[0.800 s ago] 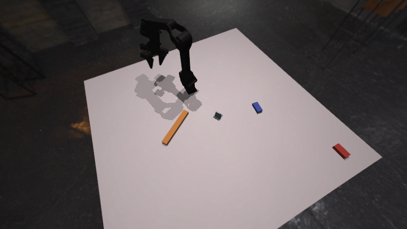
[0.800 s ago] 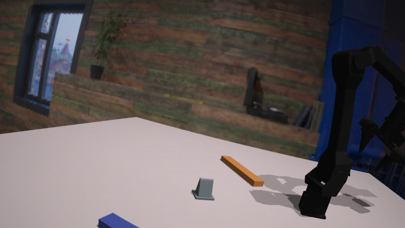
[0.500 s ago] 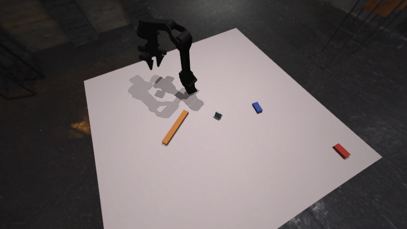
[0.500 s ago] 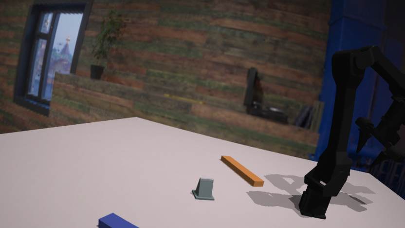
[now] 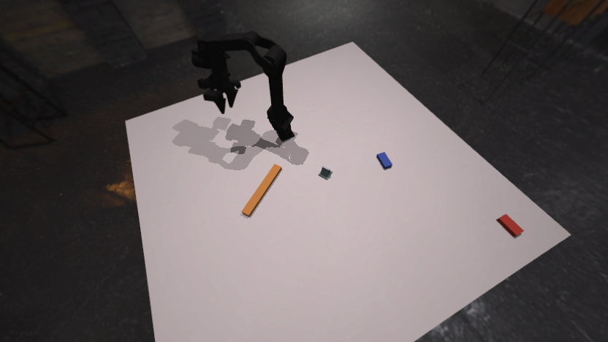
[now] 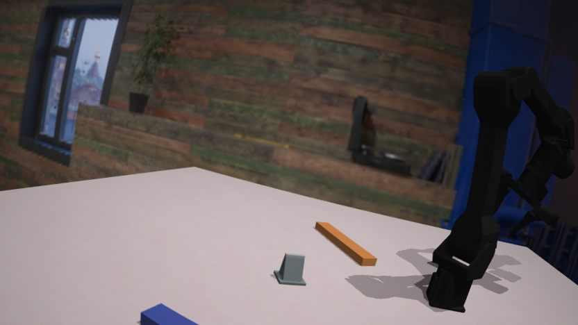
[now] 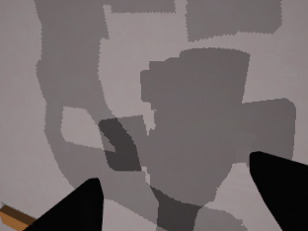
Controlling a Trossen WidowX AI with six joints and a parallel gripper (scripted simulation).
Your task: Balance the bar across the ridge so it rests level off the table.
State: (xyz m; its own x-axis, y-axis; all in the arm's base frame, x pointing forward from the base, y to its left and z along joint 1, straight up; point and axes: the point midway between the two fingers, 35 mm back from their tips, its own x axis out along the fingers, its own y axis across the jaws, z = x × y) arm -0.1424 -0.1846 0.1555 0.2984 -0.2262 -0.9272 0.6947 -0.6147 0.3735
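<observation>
Now: gripper tip 35 cm short of the orange bar and 12 cm above it. The rest, counted from my gripper tip: blue block (49 cm to the left, 46 cm ahead, 12 cm below); then red block (87 cm ahead, 69 cm to the left, 12 cm below).
</observation>
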